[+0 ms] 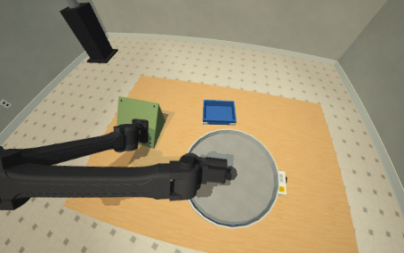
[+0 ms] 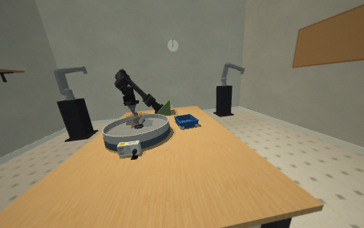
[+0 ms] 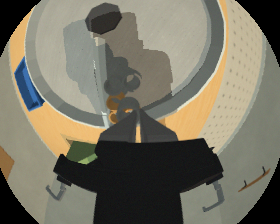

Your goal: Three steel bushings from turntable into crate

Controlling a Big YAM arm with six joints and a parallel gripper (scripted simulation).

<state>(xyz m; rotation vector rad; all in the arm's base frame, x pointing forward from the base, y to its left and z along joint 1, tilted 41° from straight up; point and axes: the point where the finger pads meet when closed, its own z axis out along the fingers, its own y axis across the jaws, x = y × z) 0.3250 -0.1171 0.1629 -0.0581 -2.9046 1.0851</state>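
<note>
The blue crate lies 400 mm to the left of my hand, 100 mm below it and 70 mm ahead of it. From my hand the other things lie so: grey turntable: 150 mm ahead, 70 mm below, 50 mm to the left.
</note>
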